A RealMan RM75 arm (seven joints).
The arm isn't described. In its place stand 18 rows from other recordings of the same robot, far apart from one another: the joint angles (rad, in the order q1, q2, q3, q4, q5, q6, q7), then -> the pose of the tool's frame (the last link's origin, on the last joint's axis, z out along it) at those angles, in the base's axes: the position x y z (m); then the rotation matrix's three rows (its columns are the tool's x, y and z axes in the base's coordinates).
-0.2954, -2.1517, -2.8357, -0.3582, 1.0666, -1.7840, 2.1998 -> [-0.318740, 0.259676, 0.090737], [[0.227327, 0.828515, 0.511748], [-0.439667, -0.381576, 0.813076], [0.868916, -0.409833, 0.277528]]
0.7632, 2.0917, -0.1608, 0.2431, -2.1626, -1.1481, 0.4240 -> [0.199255, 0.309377, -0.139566], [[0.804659, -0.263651, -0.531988], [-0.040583, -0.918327, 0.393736], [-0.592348, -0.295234, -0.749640]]
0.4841, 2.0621, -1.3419, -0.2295, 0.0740, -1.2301, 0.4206 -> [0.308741, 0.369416, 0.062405], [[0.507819, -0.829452, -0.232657], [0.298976, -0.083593, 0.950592], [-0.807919, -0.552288, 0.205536]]
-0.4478, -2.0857, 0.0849, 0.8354, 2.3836, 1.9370, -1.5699 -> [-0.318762, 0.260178, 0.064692], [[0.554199, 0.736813, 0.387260], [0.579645, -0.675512, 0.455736], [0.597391, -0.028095, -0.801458]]
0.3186, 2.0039, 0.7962, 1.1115, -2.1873, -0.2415, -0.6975 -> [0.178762, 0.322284, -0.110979], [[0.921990, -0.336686, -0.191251], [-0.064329, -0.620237, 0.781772], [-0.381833, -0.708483, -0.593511]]
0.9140, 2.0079, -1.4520, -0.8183, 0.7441, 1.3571, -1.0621 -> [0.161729, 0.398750, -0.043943], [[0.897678, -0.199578, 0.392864], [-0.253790, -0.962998, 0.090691], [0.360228, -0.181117, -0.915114]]
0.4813, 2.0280, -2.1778, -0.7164, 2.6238, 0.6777, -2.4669 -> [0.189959, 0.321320, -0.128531], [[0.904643, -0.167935, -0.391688], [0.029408, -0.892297, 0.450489], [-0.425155, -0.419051, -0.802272]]
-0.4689, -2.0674, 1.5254, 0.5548, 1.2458, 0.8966, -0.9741 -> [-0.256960, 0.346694, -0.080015], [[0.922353, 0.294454, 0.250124], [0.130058, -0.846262, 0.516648], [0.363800, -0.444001, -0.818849]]
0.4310, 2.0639, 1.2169, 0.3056, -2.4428, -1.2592, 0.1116 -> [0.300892, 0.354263, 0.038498], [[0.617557, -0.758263, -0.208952], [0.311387, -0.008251, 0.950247], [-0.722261, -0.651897, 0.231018]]
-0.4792, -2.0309, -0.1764, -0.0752, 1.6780, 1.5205, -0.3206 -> [-0.304993, 0.323377, 0.025699], [[0.586825, 0.703828, 0.400328], [-0.289735, -0.279151, 0.915494], [0.756102, -0.653224, 0.040111]]
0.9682, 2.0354, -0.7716, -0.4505, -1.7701, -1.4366, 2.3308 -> [0.103960, 0.419538, -0.011722], [[0.264262, -0.759124, -0.594892], [-0.855893, -0.468895, 0.218138], [-0.444536, 0.451518, -0.773640]]
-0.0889, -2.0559, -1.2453, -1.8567, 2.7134, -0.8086, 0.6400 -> [-0.135690, 0.306030, -0.008361], [[0.988888, 0.134308, -0.063731], [0.139060, -0.684139, 0.715972], [0.052560, -0.716878, -0.695214]]
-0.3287, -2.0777, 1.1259, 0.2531, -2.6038, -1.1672, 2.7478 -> [-0.347670, 0.318100, 0.017774], [[0.732141, 0.653917, 0.190691], [-0.048830, -0.228846, 0.972237], [0.679401, -0.721126, -0.135617]]
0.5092, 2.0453, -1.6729, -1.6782, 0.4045, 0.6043, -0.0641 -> [0.042478, 0.401255, 0.046619], [[0.810228, -0.550111, -0.202256], [-0.125516, -0.499926, 0.856924], [-0.572517, -0.668918, -0.474102]]
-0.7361, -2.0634, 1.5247, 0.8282, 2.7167, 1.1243, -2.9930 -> [-0.244995, 0.387712, -0.051070], [[0.436335, 0.670711, -0.599799], [0.898212, -0.364077, 0.246300], [-0.053177, -0.646216, -0.761300]]
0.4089, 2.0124, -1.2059, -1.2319, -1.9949, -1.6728, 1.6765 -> [0.207887, 0.308467, 0.022421], [[0.981923, -0.150443, -0.114869], [-0.143503, -0.987412, 0.066515], [-0.123430, -0.048829, -0.991151]]
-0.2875, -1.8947, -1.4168, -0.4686, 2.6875, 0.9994, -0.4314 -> [-0.360967, 0.349284, 0.109668], [[0.535532, 0.841006, 0.076903], [-0.182126, 0.026093, 0.982929], [0.824643, -0.540396, 0.167143]]
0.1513, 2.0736, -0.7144, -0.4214, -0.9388, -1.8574, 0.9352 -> [0.316713, 0.228697, 0.089932], [[0.314579, -0.692635, -0.649074], [0.336411, -0.558055, 0.758552], [-0.887619, -0.456980, 0.057458]]
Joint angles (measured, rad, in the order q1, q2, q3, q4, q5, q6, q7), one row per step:
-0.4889 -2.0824 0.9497 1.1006 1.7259 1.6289 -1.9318
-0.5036 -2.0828 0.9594 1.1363 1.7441 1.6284 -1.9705
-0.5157 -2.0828 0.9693 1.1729 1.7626 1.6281 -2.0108
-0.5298 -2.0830 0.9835 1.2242 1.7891 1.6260 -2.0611
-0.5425 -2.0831 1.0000 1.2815 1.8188 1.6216 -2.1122
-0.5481 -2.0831 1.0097 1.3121 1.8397 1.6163 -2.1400
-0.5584 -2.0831 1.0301 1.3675 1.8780 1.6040 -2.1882
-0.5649 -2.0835 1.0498 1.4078 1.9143 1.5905 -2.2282
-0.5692 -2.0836 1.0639 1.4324 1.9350 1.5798 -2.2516
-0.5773 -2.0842 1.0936 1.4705 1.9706 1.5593 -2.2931
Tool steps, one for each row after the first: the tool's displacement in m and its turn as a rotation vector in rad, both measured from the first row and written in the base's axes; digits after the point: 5 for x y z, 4 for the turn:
0.00896 0.00250 0.00157 -0.0083 0.0223 -0.0084
0.01715 0.00434 0.00334 -0.0153 0.0451 -0.0130
0.02772 0.00631 0.00573 -0.0184 0.0787 -0.0198
0.03863 0.00788 0.00843 -0.0145 0.1167 -0.0268
0.04353 0.00884 0.00959 -0.0093 0.1410 -0.0261
0.05287 0.01053 0.01139 0.0049 0.1849 -0.0264
0.05894 0.01191 0.01162 0.0172 0.2224 -0.0192
0.06327 0.01285 0.01166 0.0274 0.2436 -0.0170
0.07110 0.01425 0.01021 0.0423 0.2785 -0.0128

